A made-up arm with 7 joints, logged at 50 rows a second.
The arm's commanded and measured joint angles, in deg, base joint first. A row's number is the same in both.
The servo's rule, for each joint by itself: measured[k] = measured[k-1] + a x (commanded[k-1-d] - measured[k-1]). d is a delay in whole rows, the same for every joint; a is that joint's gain. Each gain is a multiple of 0.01, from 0.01 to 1. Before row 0 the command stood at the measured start. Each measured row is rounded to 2 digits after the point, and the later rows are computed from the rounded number. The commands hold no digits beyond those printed.
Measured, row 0: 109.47 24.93 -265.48 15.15 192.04 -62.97 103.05
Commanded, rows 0 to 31: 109.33 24.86 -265.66 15.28 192.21 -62.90 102.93; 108.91 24.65 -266.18 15.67 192.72 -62.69 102.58; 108.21 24.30 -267.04 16.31 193.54 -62.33 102.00; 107.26 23.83 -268.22 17.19 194.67 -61.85 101.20; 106.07 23.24 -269.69 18.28 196.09 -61.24 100.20; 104.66 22.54 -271.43 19.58 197.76 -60.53 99.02; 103.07 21.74 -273.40 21.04 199.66 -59.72 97.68; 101.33 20.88 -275.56 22.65 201.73 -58.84 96.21; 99.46 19.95 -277.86 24.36 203.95 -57.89 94.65; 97.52 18.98 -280.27 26.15 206.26 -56.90 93.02; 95.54 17.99 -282.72 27.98 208.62 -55.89 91.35; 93.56 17.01 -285.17 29.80 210.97 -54.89 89.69; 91.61 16.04 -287.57 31.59 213.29 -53.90 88.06; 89.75 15.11 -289.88 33.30 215.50 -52.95 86.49; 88.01 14.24 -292.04 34.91 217.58 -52.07 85.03; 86.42 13.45 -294.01 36.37 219.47 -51.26 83.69; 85.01 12.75 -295.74 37.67 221.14 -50.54 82.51; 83.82 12.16 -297.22 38.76 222.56 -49.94 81.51; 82.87 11.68 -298.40 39.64 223.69 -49.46 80.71; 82.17 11.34 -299.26 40.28 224.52 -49.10 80.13; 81.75 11.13 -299.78 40.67 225.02 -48.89 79.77; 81.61 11.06 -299.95 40.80 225.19 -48.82 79.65; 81.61 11.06 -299.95 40.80 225.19 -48.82 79.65; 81.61 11.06 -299.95 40.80 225.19 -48.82 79.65; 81.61 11.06 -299.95 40.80 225.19 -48.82 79.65; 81.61 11.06 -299.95 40.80 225.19 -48.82 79.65; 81.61 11.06 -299.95 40.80 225.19 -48.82 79.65; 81.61 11.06 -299.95 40.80 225.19 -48.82 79.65; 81.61 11.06 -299.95 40.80 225.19 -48.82 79.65; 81.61 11.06 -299.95 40.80 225.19 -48.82 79.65; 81.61 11.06 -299.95 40.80 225.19 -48.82 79.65; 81.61 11.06 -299.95 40.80 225.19 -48.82 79.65
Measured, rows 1 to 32: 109.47 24.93 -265.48 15.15 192.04 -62.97 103.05; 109.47 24.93 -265.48 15.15 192.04 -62.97 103.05; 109.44 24.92 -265.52 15.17 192.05 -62.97 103.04; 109.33 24.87 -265.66 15.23 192.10 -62.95 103.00; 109.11 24.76 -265.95 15.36 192.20 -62.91 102.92; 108.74 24.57 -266.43 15.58 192.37 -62.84 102.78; 108.21 24.30 -267.11 15.90 192.63 -62.73 102.57; 107.50 23.95 -268.02 16.34 192.99 -62.58 102.29; 106.61 23.51 -269.15 16.90 193.46 -62.38 101.92; 105.55 22.98 -270.50 17.59 194.04 -62.13 101.46; 104.33 22.37 -272.05 18.40 194.73 -61.83 100.92; 102.97 21.69 -273.78 19.33 195.54 -61.48 100.29; 101.48 20.95 -275.66 20.37 196.46 -61.09 99.57; 99.90 20.16 -277.66 21.50 197.48 -60.66 98.78; 98.24 19.34 -279.74 22.71 198.59 -60.19 97.92; 96.54 18.49 -281.87 23.98 199.77 -59.68 97.01; 94.83 17.64 -284.01 25.29 201.02 -59.15 96.05; 93.15 16.80 -286.11 26.62 202.31 -58.60 95.06; 91.52 15.99 -288.13 27.95 203.63 -58.04 94.06; 89.98 15.22 -290.04 29.25 204.96 -57.47 93.06; 88.56 14.51 -291.80 30.50 206.27 -56.91 92.07; 87.28 13.88 -293.37 31.67 207.55 -56.36 91.11; 86.17 13.33 -294.72 32.75 208.77 -55.84 90.20; 85.26 12.88 -295.82 33.72 209.92 -55.35 89.36; 84.53 12.52 -296.69 34.57 210.99 -54.89 88.58; 83.95 12.23 -297.37 35.32 211.98 -54.47 87.87; 83.48 12.00 -297.91 35.98 212.90 -54.07 87.21; 83.11 11.81 -298.34 36.56 213.76 -53.70 86.61; 82.81 11.66 -298.68 37.07 214.56 -53.36 86.05; 82.57 11.54 -298.95 37.52 215.30 -53.04 85.54; 82.38 11.44 -299.16 37.91 215.99 -52.74 85.07; 82.23 11.36 -299.33 38.26 216.63 -52.47 84.64
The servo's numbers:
d 2
a 0.20 0.20 0.21 0.12 0.07 0.07 0.08

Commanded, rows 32 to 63: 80.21 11.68 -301.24 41.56 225.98 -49.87 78.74; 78.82 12.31 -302.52 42.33 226.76 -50.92 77.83; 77.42 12.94 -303.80 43.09 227.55 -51.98 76.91; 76.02 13.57 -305.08 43.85 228.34 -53.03 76.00; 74.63 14.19 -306.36 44.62 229.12 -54.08 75.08; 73.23 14.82 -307.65 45.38 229.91 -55.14 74.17; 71.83 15.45 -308.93 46.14 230.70 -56.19 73.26; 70.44 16.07 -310.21 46.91 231.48 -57.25 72.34; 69.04 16.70 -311.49 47.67 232.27 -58.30 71.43; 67.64 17.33 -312.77 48.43 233.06 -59.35 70.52; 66.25 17.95 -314.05 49.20 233.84 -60.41 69.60; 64.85 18.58 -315.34 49.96 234.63 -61.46 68.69; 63.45 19.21 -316.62 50.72 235.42 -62.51 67.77; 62.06 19.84 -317.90 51.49 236.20 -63.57 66.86; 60.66 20.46 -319.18 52.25 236.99 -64.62 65.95; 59.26 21.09 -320.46 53.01 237.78 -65.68 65.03; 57.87 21.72 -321.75 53.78 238.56 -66.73 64.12; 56.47 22.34 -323.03 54.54 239.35 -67.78 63.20; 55.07 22.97 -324.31 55.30 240.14 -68.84 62.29; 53.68 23.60 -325.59 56.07 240.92 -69.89 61.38; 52.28 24.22 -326.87 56.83 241.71 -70.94 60.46; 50.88 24.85 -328.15 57.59 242.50 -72.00 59.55; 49.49 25.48 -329.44 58.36 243.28 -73.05 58.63; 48.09 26.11 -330.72 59.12 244.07 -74.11 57.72; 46.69 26.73 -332.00 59.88 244.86 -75.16 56.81; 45.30 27.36 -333.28 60.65 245.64 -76.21 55.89; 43.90 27.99 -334.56 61.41 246.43 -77.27 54.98; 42.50 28.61 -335.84 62.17 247.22 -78.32 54.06; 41.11 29.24 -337.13 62.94 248.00 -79.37 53.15; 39.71 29.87 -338.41 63.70 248.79 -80.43 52.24; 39.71 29.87 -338.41 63.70 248.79 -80.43 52.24; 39.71 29.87 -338.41 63.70 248.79 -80.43 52.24
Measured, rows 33 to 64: 82.11 11.30 -299.46 38.56 217.23 -52.21 84.24; 82.01 11.25 -299.56 38.83 217.79 -51.97 83.87; 81.65 11.34 -299.91 39.16 218.36 -51.82 83.46; 81.08 11.53 -300.46 39.54 218.95 -51.76 83.01; 80.35 11.81 -301.16 39.97 219.55 -51.78 82.52; 79.48 12.16 -301.98 40.44 220.17 -51.87 82.00; 78.51 12.57 -302.90 40.94 220.80 -52.02 81.45; 77.45 13.02 -303.90 41.47 221.44 -52.24 80.87; 76.33 13.51 -304.96 42.03 222.09 -52.52 80.26; 75.15 14.02 -306.06 42.62 222.75 -52.85 79.63; 73.93 14.56 -307.20 43.23 223.42 -53.23 78.97; 72.67 15.11 -308.37 43.85 224.09 -53.66 78.29; 71.39 15.68 -309.56 44.49 224.77 -54.13 77.59; 70.08 16.26 -310.77 45.15 225.46 -54.64 76.88; 68.75 16.85 -312.00 45.82 226.16 -55.19 76.15; 67.41 17.45 -313.24 46.50 226.86 -55.78 75.41; 66.06 18.05 -314.49 47.19 227.57 -56.40 74.65; 64.70 18.66 -315.74 47.89 228.28 -57.05 73.88; 63.33 19.27 -317.00 48.60 229.00 -57.73 73.10; 61.96 19.88 -318.27 49.31 229.72 -58.43 72.31; 60.58 20.50 -319.54 50.03 230.45 -59.16 71.51; 59.20 21.12 -320.81 50.75 231.18 -59.91 70.70; 57.82 21.74 -322.08 51.48 231.92 -60.68 69.88; 56.43 22.36 -323.35 52.21 232.66 -61.47 69.05; 55.04 22.98 -324.63 52.95 233.40 -62.28 68.22; 53.65 23.61 -325.91 53.69 234.15 -63.11 67.38; 52.26 24.23 -327.19 54.43 234.90 -63.95 66.53; 50.87 24.86 -328.47 55.18 235.65 -64.81 65.68; 49.48 25.49 -329.75 55.93 236.40 -65.68 64.82; 48.08 26.11 -331.03 56.68 237.16 -66.56 63.96; 46.69 26.74 -332.31 57.43 237.92 -67.46 63.10; 45.29 27.37 -333.59 58.18 238.68 -68.37 62.23
